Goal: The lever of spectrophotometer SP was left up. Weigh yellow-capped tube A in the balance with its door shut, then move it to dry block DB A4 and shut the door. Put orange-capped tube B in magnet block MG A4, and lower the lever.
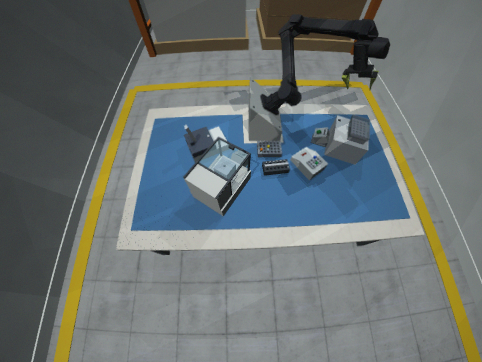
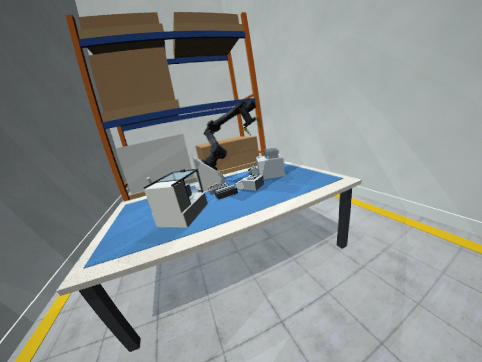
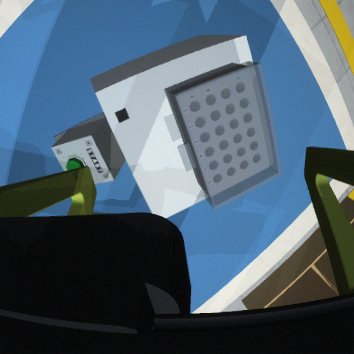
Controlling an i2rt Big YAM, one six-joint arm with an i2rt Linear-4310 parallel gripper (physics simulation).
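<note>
My gripper (image 1: 359, 85) (image 2: 253, 127) (image 3: 196, 169) is open and empty, high above the right rear of the table. Below it stands a white machine (image 1: 346, 146) (image 2: 270, 166) (image 3: 142, 125) bearing a grey well block (image 1: 359, 129) (image 3: 221, 145) with a clear cover around it; its wells look empty. A yellow-capped tube (image 1: 268, 146) and an orange-capped tube (image 1: 261, 149) stand in the grey rack (image 1: 278, 152). The black block (image 1: 275, 167) (image 2: 226, 191) lies in front. The balance (image 1: 207, 181) (image 2: 167, 205) stands left; its door state is unclear. Behind it, a dark device (image 1: 199, 140) has an upright post (image 1: 187, 130).
A START box with a green button (image 1: 320, 133) (image 3: 75, 164) stands left of the white machine. A keypad device (image 1: 309, 162) (image 2: 251, 183) stands between that machine and the black block. The arm's grey mount (image 1: 262, 125) rises behind the rack. Shelving (image 2: 252, 65) stands behind the table.
</note>
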